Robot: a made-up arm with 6 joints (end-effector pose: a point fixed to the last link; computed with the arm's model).
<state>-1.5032 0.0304 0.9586 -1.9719 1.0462 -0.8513</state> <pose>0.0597 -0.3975 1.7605 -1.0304 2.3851 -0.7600</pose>
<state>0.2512 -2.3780 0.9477 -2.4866 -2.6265 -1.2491</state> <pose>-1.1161 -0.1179 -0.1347 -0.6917 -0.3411 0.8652</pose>
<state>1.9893 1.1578 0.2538 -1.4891 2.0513 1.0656</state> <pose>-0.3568 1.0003 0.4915 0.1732 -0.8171 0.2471</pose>
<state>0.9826 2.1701 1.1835 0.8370 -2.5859 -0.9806</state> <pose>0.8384 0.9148 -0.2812 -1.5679 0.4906 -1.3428</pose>
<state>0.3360 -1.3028 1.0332 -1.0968 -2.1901 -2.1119</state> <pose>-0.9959 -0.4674 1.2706 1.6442 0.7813 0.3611</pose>
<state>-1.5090 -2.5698 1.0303 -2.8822 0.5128 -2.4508</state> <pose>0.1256 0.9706 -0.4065 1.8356 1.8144 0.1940</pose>
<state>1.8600 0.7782 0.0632 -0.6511 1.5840 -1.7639</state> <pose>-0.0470 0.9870 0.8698 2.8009 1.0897 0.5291</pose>
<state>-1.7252 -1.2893 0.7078 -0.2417 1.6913 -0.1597</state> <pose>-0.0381 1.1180 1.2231 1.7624 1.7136 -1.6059</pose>
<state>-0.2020 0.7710 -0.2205 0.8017 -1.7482 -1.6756</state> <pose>1.0354 -0.3760 0.9265 -0.3758 0.6138 -2.1714</pose>
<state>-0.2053 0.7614 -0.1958 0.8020 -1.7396 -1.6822</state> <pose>1.0382 -0.3801 0.9477 -0.3313 0.5805 -2.1783</pose>
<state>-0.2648 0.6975 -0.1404 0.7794 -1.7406 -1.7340</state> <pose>0.9966 -0.4400 1.0400 -0.1756 0.4628 -2.2887</pose>
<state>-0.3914 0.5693 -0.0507 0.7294 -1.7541 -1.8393</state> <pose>0.8705 -0.5447 1.2124 0.1088 0.2192 -2.5033</pose>
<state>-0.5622 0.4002 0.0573 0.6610 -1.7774 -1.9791</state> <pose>0.6483 -0.6233 1.4191 0.4700 -0.1529 -2.7407</pose>
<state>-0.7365 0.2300 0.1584 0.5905 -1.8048 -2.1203</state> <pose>0.3922 -0.6150 1.5947 0.8210 -0.5931 -2.9015</pose>
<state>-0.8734 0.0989 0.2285 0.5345 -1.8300 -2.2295</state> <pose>0.1959 -0.5454 1.7006 -0.9763 0.8829 2.6826</pose>
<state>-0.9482 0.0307 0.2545 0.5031 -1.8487 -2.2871</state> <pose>0.1003 -0.4903 1.7409 -1.0034 0.9887 2.5005</pose>
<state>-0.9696 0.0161 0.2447 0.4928 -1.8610 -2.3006</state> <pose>0.0799 -0.4804 1.7412 -0.9844 0.9880 2.4660</pose>
